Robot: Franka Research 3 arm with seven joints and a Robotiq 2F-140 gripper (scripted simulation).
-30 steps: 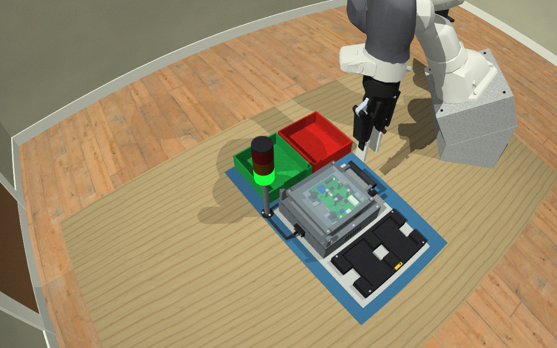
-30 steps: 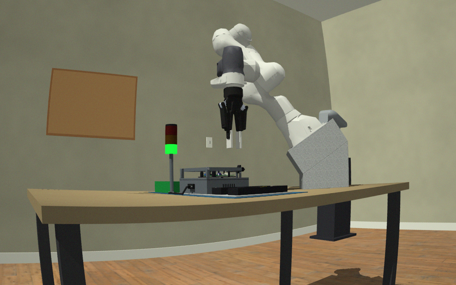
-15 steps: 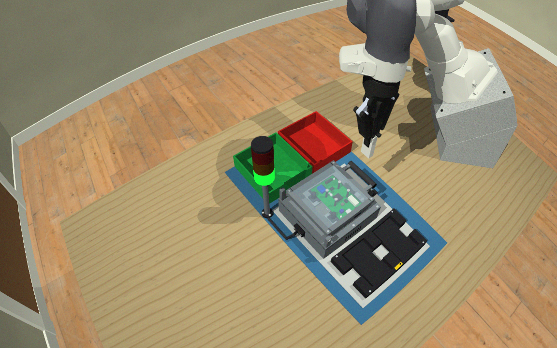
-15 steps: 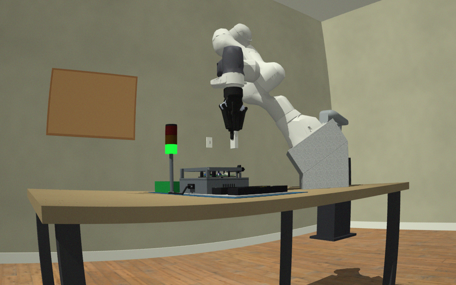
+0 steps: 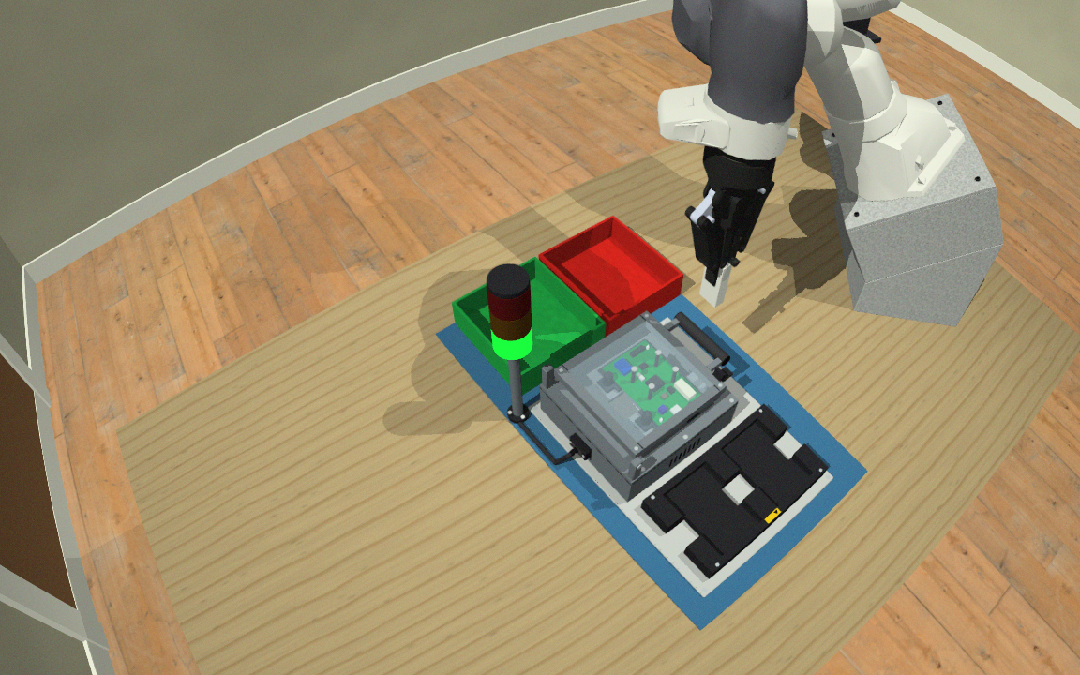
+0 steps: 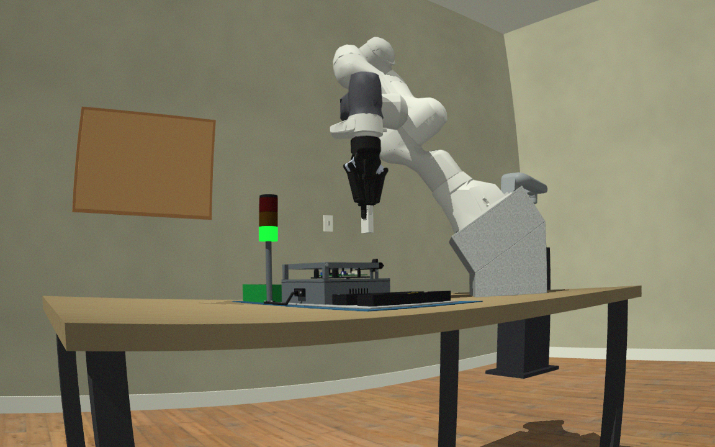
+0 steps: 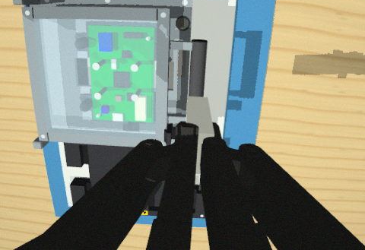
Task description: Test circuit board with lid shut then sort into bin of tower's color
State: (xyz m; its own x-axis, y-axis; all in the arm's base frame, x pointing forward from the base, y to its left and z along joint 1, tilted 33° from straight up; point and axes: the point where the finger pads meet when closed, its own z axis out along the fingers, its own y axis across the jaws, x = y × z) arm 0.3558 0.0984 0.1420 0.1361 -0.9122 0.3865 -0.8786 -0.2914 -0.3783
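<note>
Now: hand 1 cm short of the latch hook, 6 cm to the right of it and 11 cm above it. Also, from my hand: clear lid (8 cm ahead, 1 cm to the left, 11 cm below); green circuit board (8 cm ahead, 1 cm to the left, 13 cm below); tester plate (9 cm ahead, 2 cm to the left, 14 cm below).
</note>
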